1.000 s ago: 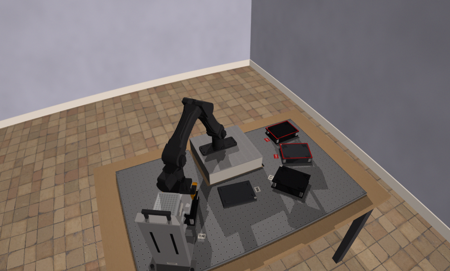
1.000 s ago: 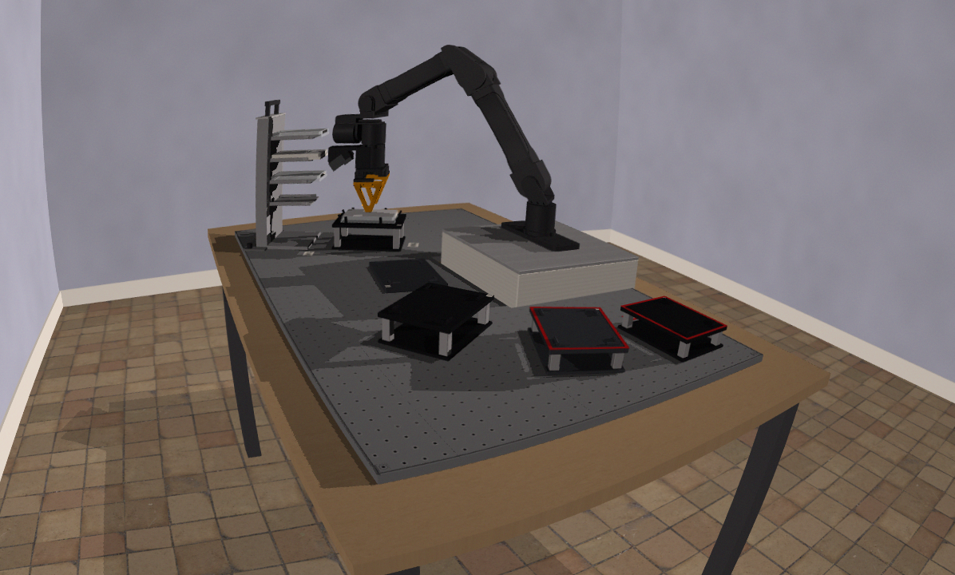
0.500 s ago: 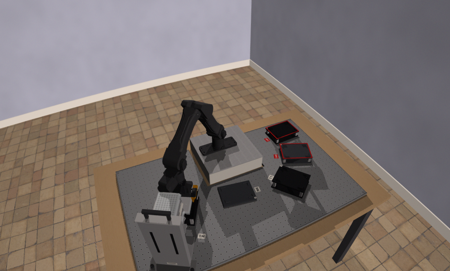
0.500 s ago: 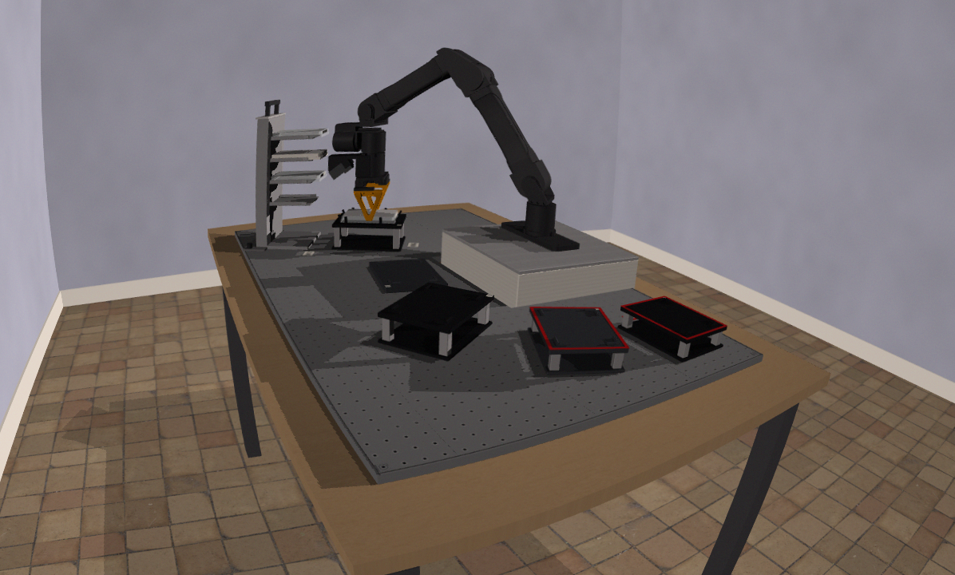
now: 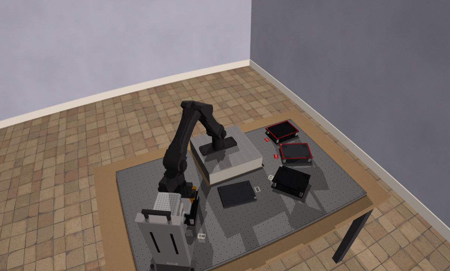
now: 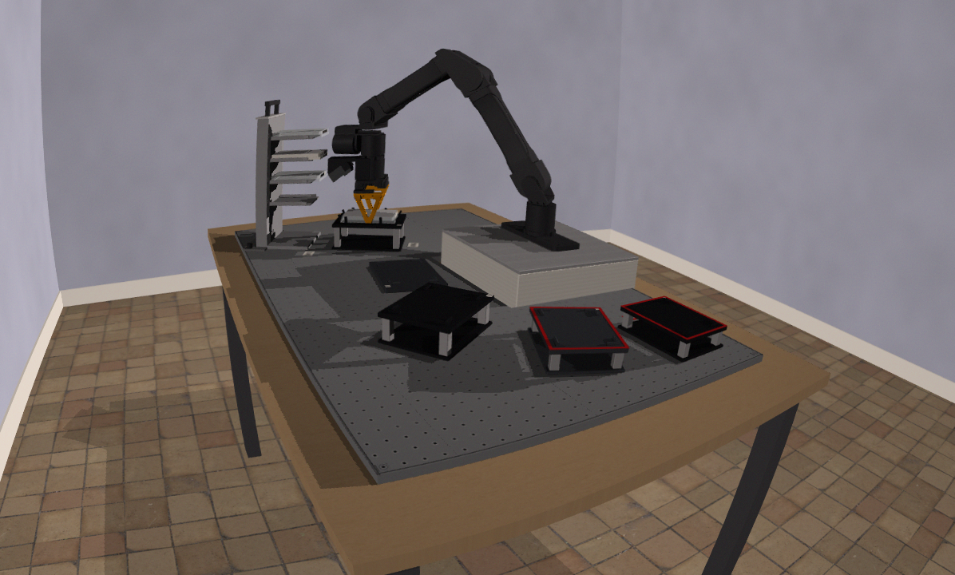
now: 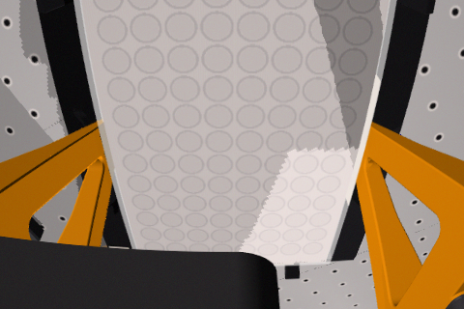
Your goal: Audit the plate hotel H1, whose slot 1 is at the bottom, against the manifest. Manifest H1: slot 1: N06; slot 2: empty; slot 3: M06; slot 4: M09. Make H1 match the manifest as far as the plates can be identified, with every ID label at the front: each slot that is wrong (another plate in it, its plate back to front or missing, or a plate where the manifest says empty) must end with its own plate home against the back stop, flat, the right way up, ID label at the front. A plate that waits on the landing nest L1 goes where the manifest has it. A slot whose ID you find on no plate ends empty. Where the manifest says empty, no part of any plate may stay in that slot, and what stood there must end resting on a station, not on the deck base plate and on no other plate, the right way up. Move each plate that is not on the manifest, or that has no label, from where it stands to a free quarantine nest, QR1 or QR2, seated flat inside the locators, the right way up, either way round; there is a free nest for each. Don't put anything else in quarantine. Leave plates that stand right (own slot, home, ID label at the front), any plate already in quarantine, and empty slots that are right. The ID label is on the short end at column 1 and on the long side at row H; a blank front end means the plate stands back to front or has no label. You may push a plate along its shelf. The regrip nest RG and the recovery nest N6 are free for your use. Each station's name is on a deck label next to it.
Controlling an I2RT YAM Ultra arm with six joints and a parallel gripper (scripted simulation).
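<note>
My hand is 1 cm above the black regrip nest RG. From my hand the other things lie so: flat recovery nest N6: 3 cm ahead, 26 cm to the left, 6 cm below; then H1 deck label: 16 cm ahead, 2 cm to the left, 7 cm below; then plate hotel H1: 23 cm ahead, 13 cm to the right, 9 cm above.
</note>
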